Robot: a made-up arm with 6 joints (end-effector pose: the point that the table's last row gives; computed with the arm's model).
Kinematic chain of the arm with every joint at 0, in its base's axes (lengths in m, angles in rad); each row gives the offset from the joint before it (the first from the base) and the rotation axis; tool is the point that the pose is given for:
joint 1: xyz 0 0 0.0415 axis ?
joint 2: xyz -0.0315 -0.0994 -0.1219 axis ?
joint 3: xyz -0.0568 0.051 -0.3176 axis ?
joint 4: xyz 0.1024 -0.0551 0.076 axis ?
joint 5: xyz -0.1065 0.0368 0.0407 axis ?
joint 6: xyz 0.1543 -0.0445 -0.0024 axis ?
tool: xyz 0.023 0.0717 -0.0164
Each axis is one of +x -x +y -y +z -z.
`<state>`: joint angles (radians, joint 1 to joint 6).
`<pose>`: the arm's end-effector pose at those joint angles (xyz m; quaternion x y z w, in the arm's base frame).
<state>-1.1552 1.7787 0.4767 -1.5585 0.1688 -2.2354</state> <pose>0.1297 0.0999 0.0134 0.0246 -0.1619 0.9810 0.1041</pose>
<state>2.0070 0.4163 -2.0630 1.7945 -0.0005 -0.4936</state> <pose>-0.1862 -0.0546 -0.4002 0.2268 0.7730 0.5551 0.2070</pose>
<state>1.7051 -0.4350 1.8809 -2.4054 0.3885 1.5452</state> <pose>-0.0059 0.1787 -0.2866 0.3844 -0.4741 0.1307 0.7813</pose>
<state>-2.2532 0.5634 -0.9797 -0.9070 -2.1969 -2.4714</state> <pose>0.0126 0.2603 -0.1896 0.6349 0.1441 -0.2987 0.6978</pose>
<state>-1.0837 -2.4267 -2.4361 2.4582 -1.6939 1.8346</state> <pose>-0.0337 -0.1891 0.2789 0.5279 0.6799 0.2624 0.4360</pose>
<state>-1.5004 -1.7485 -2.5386 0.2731 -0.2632 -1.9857</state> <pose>0.0131 -0.4730 -0.0114 0.5332 0.1814 0.4132 0.7156</pose>
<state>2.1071 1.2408 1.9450 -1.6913 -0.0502 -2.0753</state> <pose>-0.0698 -0.2588 -0.1020 0.1768 0.0141 -0.8269 0.5336</pose>
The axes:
joint 1: -z
joint 2: -y
joint 3: -x
joint 4: -y
joint 5: +x
joint 6: -z

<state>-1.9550 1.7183 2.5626 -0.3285 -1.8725 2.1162</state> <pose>-0.2017 0.3514 0.1697 0.2806 0.6690 0.6084 0.3218</pose>
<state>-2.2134 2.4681 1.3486 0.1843 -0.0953 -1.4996</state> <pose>-0.0986 0.0711 0.1359 0.0036 -0.7777 0.3394 0.5290</pose>
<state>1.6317 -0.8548 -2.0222 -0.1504 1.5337 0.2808</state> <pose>-0.1434 0.2250 -0.4304 -0.6873 0.5745 0.0465 0.4420</pose>
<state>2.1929 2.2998 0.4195 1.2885 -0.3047 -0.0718</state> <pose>-0.0335 -0.0689 0.0826 0.9022 0.2605 -0.0916 0.3314</pose>
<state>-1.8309 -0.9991 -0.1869 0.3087 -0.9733 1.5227</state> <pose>0.1676 -0.0360 -0.2710 -0.2831 -0.4049 0.2385 0.8361</pose>
